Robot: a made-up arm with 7 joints.
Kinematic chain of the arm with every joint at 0, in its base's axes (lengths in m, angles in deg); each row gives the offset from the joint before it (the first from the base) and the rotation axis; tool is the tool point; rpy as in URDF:
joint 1: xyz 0 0 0.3 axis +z
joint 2: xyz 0 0 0 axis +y
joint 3: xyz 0 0 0.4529 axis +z
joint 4: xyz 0.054 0 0 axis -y
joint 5: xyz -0.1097 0 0.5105 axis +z
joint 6: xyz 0 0 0 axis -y
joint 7: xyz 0.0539 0 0 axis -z
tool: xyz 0 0 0 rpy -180 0 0
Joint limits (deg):
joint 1: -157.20..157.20
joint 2: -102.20..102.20
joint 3: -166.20..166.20
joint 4: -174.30..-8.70
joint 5: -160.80..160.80
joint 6: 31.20..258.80
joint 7: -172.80..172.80
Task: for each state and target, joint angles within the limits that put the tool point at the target. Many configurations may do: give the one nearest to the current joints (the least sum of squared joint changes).
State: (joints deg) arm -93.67 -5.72 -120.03 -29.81 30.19 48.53 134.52
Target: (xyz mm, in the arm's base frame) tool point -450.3 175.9 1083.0
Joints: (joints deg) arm -90.75 3.32 -117.73 -62.07 28.50 38.46 134.52
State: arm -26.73 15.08 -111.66 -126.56 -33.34 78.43 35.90
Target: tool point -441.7 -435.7 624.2
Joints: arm -23.27 -2.63 -110.42 -112.29 -33.55 81.74 35.90
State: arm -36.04 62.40 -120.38 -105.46 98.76 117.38 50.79
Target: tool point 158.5 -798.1 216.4
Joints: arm -29.54 93.76 -83.49 -92.42 98.37 113.90 50.79
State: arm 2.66 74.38 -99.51 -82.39 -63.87 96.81 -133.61
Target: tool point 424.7 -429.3 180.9
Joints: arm 21.40 79.81 -74.57 -125.85 -64.57 97.26 -133.61
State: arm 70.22 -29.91 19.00 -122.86 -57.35 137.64 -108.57
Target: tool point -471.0 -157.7 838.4
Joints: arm 90.77 -59.92 47.21 -108.94 -57.71 140.54 -108.57
